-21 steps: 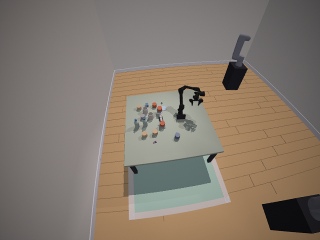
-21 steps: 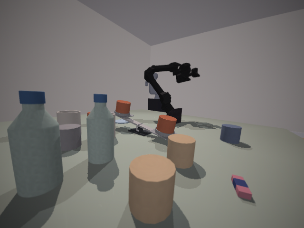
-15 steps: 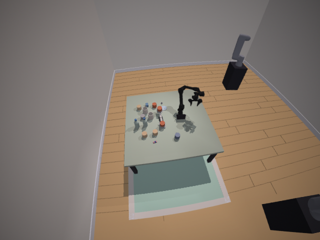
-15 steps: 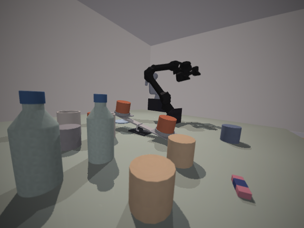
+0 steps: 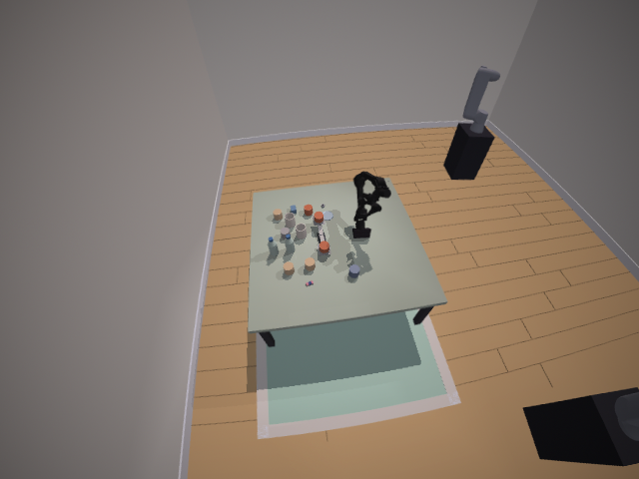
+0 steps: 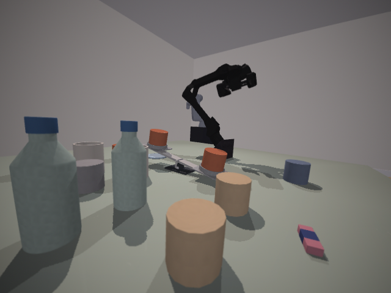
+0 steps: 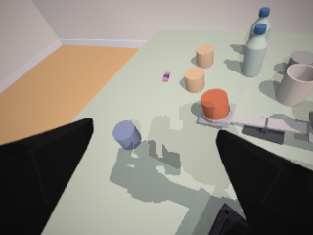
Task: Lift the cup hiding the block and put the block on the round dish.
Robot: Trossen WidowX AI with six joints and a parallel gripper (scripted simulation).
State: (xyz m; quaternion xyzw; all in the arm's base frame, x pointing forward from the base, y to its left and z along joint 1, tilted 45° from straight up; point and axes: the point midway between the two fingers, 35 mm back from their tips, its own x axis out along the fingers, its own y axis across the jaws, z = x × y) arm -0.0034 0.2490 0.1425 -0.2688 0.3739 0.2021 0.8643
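The pale teal block lies 250 mm ahead of my gripper tip, 60 mm to the left of it and 290 mm below it. The rest, counted from my gripper tip: blue-grey cylinder: 60 mm ahead, 270 mm to the left, 290 mm below; balance: 280 mm ahead, 70 mm to the right, 310 mm below; balance beam: 270 mm ahead, 70 mm to the right, 290 mm below.
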